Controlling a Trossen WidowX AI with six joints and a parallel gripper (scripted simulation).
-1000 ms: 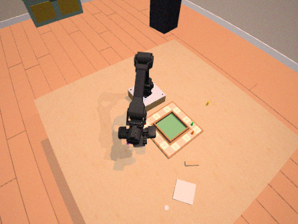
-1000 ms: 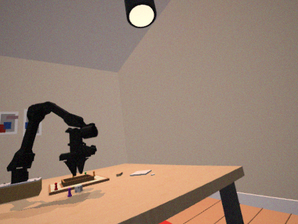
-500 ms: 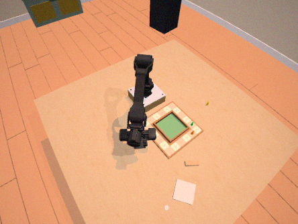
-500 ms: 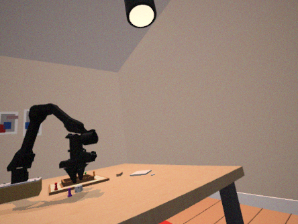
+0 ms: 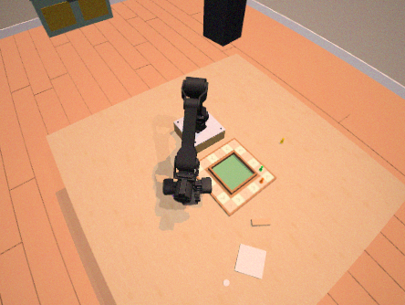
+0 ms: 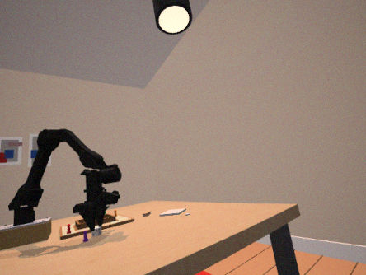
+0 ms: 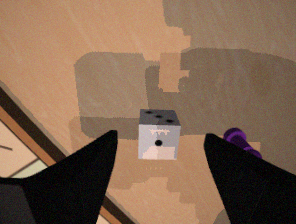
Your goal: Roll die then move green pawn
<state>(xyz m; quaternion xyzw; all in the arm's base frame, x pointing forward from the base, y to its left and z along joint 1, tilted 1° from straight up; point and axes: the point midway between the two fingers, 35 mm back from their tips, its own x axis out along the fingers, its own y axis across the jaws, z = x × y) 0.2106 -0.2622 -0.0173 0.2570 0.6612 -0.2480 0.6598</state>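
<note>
My gripper tip is now 10 mm above the white die. Round my gripper tip: green tray 220 mm to the left, 60 mm ahead, 20 mm below; then red pawn 120 mm to the left, 70 mm behind, 10 mm above; then purple pawn 50 mm behind, 40 mm to the right, 10 mm below.
</note>
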